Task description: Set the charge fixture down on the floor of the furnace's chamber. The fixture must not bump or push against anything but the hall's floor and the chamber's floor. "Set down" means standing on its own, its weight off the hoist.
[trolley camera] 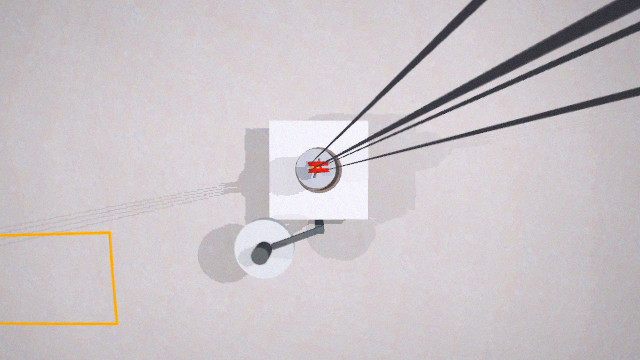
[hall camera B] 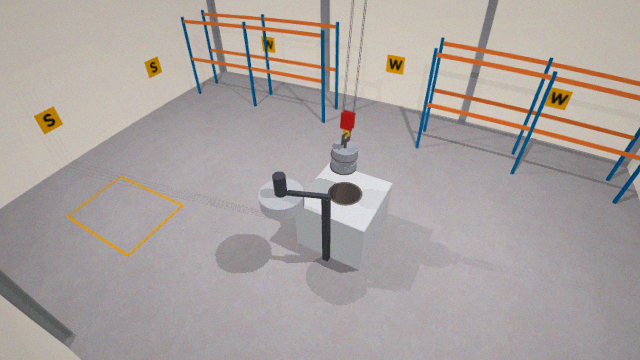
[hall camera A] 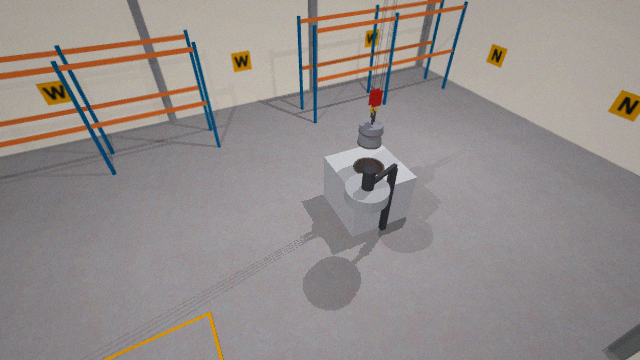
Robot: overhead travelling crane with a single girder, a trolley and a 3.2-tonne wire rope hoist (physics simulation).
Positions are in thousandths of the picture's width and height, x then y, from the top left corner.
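The trolley camera shows a charge fixture (trolley camera: 493,504). Hall camera B shows the charge fixture (hall camera B: 538,429) as well, and hall camera A also has a view of the charge fixture (hall camera A: 579,362).
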